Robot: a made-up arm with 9 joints. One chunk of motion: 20 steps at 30 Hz.
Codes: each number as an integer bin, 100 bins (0 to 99) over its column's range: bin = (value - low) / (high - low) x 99, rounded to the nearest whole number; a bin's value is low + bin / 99 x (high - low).
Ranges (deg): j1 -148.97..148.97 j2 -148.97..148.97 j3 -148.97..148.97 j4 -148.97..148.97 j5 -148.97..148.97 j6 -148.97..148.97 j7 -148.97..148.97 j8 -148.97..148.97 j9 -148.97..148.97
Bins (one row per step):
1: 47 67 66 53 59 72 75 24 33
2: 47 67 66 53 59 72 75 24 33
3: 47 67 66 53 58 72 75 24 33
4: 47 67 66 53 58 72 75 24 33
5: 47 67 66 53 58 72 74 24 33
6: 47 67 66 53 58 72 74 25 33
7: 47 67 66 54 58 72 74 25 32
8: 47 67 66 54 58 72 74 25 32
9: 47 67 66 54 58 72 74 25 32
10: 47 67 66 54 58 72 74 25 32
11: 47 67 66 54 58 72 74 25 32
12: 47 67 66 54 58 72 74 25 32
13: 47 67 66 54 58 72 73 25 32
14: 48 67 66 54 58 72 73 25 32
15: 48 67 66 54 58 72 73 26 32
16: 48 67 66 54 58 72 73 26 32
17: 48 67 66 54 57 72 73 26 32
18: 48 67 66 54 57 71 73 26 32
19: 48 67 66 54 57 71 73 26 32
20: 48 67 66 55 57 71 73 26 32
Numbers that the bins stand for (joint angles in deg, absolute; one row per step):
1: -7.52 52.67 49.66 10.53 28.59 67.71 76.74 -76.74 -49.66
2: -7.52 52.67 49.66 10.53 28.59 67.71 76.74 -76.74 -49.66
3: -7.52 52.67 49.66 10.53 25.58 67.71 76.74 -76.74 -49.66
4: -7.52 52.67 49.66 10.53 25.58 67.71 76.74 -76.74 -49.66
5: -7.52 52.67 49.66 10.53 25.58 67.71 73.73 -76.74 -49.66
6: -7.52 52.67 49.66 10.53 25.58 67.71 73.73 -73.73 -49.66
7: -7.52 52.67 49.66 13.54 25.58 67.71 73.73 -73.73 -52.67
8: -7.52 52.67 49.66 13.54 25.58 67.71 73.73 -73.73 -52.67
9: -7.52 52.67 49.66 13.54 25.58 67.71 73.73 -73.73 -52.67
10: -7.52 52.67 49.66 13.54 25.58 67.71 73.73 -73.73 -52.67
11: -7.52 52.67 49.66 13.54 25.58 67.71 73.73 -73.73 -52.67
12: -7.52 52.67 49.66 13.54 25.58 67.71 73.73 -73.73 -52.67
13: -7.52 52.67 49.66 13.54 25.58 67.71 70.72 -73.73 -52.67
14: -4.51 52.67 49.66 13.54 25.58 67.71 70.72 -73.73 -52.67
15: -4.51 52.67 49.66 13.54 25.58 67.71 70.72 -70.72 -52.67
16: -4.51 52.67 49.66 13.54 25.58 67.71 70.72 -70.72 -52.67
17: -4.51 52.67 49.66 13.54 22.57 67.71 70.72 -70.72 -52.67
18: -4.51 52.67 49.66 13.54 22.57 64.70 70.72 -70.72 -52.67
19: -4.51 52.67 49.66 13.54 22.57 64.70 70.72 -70.72 -52.67
20: -4.51 52.67 49.66 16.55 22.57 64.70 70.72 -70.72 -52.67

